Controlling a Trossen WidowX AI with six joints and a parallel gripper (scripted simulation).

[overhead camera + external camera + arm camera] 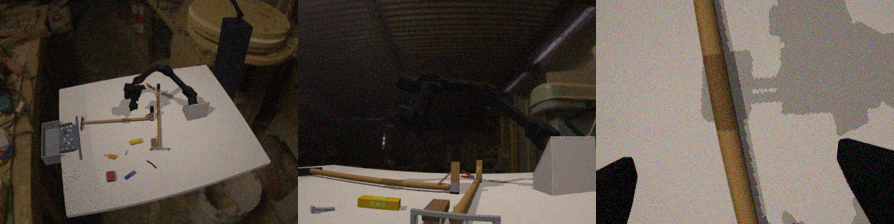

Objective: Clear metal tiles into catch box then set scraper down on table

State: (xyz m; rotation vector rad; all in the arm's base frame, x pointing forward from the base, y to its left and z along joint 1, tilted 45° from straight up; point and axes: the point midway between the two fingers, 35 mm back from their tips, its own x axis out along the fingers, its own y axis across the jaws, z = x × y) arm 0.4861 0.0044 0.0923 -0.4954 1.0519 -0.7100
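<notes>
The long wooden scraper is 210 mm behind my gripper tip, 100 mm below it and 60 mm to the left of it. Also, from my gripper tip: yellow block: 230 mm to the left, 150 mm below, 20 mm ahead; then brown block: 280 mm to the left, 150 mm below, 100 mm behind; then long scraper: 120 mm ahead, 100 mm below, 20 mm to the right.
</notes>
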